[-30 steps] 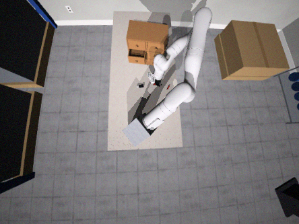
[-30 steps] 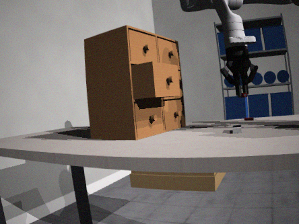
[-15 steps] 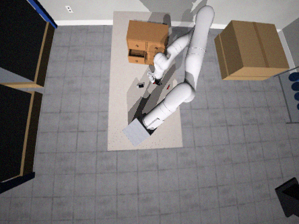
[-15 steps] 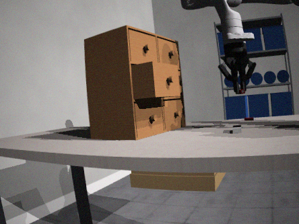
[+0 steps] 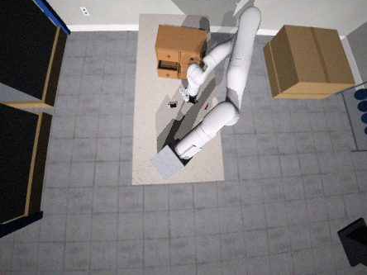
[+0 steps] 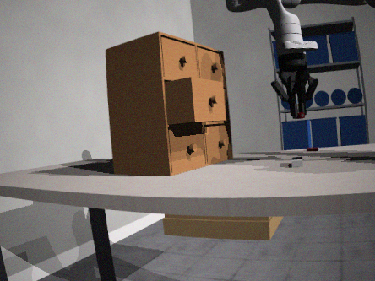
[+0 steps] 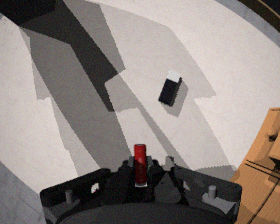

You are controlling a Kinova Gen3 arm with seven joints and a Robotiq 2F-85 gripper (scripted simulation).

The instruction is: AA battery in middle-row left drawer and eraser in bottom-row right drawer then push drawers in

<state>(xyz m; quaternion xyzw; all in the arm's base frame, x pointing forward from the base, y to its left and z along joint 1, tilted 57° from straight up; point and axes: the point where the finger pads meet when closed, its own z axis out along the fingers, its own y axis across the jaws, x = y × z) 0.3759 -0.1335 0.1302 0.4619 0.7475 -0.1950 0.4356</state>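
Right now the eraser is 130 mm to the left of my hand, 110 mm below it and 40 mm ahead of it. From my hand the other things lie so: red AA battery: 10 mm below.
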